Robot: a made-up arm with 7 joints. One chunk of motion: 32 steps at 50 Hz.
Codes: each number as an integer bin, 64 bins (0 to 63) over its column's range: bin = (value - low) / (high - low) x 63, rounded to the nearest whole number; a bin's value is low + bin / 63 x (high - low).
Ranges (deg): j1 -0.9..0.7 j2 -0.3..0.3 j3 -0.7..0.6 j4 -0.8..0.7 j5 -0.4..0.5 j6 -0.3..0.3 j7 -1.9..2
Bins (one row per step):
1: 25 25 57 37 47 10 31
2: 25 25 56 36 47 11 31
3: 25 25 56 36 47 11 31
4: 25 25 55 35 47 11 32
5: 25 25 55 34 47 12 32
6: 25 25 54 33 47 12 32
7: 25 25 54 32 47 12 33
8: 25 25 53 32 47 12 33
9: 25 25 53 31 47 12 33
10: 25 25 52 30 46 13 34
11: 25 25 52 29 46 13 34
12: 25 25 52 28 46 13 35
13: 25 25 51 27 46 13 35
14: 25 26 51 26 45 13 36
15: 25 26 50 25 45 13 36
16: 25 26 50 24 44 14 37
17: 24 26 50 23 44 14 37
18: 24 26 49 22 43 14 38
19: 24 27 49 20 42 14 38
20: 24 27 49 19 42 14 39
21: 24 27 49 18 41 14 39
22: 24 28 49 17 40 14 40
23: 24 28 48 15 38 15 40
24: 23 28 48 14 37 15 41
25: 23 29 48 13 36 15 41
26: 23 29 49 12 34 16 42
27: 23 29 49 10 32 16 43
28: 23 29 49 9 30 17 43
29: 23 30 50 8 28 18 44
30: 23 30 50 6 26 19 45
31: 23 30 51 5 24 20 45
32: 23 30 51 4 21 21 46
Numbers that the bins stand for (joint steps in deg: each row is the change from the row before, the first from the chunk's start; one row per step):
1: -0.265 -0.062 0.476 0.081 0.271 -0.205 0.019
2: -0.265 -0.062 0.456 0.057 0.271 -0.195 0.019
3: -0.265 -0.062 0.456 0.057 0.271 -0.195 0.019
4: -0.265 -0.062 0.435 0.033 0.271 -0.195 0.081
5: -0.265 -0.062 0.435 0.010 0.271 -0.186 0.081
6: -0.265 -0.062 0.414 -0.014 0.271 -0.186 0.081
7: -0.265 -0.062 0.414 -0.038 0.271 -0.186 0.143
8: -0.265 -0.062 0.394 -0.038 0.271 -0.186 0.143
9: -0.265 -0.062 0.394 -0.062 0.271 -0.186 0.143
10: -0.265 -0.062 0.373 -0.086 0.257 -0.176 0.205
11: -0.265 -0.062 0.373 -0.110 0.257 -0.176 0.205
12: -0.265 -0.062 0.373 -0.133 0.257 -0.176 0.267
13: -0.265 -0.062 0.352 -0.157 0.257 -0.176 0.267
14: -0.265 -0.052 0.352 -0.181 0.243 -0.176 0.329
15: -0.265 -0.052 0.332 -0.205 0.243 -0.176 0.329
16: -0.265 -0.052 0.332 -0.229 0.229 -0.167 0.390
17: -0.290 -0.052 0.332 -0.252 0.229 -0.167 0.390
18: -0.290 -0.052 0.311 -0.276 0.214 -0.167 0.452
19: -0.290 -0.043 0.311 -0.324 0.200 -0.167 0.452
20: -0.290 -0.043 0.311 -0.348 0.200 -0.167 0.514
21: -0.290 -0.043 0.311 -0.371 0.186 -0.167 0.514
22: -0.290 -0.033 0.311 -0.395 0.171 -0.167 0.576
23: -0.290 -0.033 0.290 -0.443 0.143 -0.157 0.576
24: -0.316 -0.033 0.290 -0.467 0.129 -0.157 0.638
25: -0.316 -0.024 0.290 -0.490 0.114 -0.157 0.638
26: -0.316 -0.024 0.311 -0.514 0.086 -0.148 0.700
27: -0.316 -0.024 0.311 -0.562 0.057 -0.148 0.762
28: -0.316 -0.024 0.311 -0.586 0.029 -0.138 0.762
29: -0.316 -0.014 0.332 -0.610 0.000 -0.129 0.824
30: -0.316 -0.014 0.332 -0.657 -0.029 -0.119 0.886
31: -0.316 -0.014 0.352 -0.681 -0.057 -0.110 0.886
32: -0.316 -0.014 0.352 -0.705 -0.100 -0.100 0.948

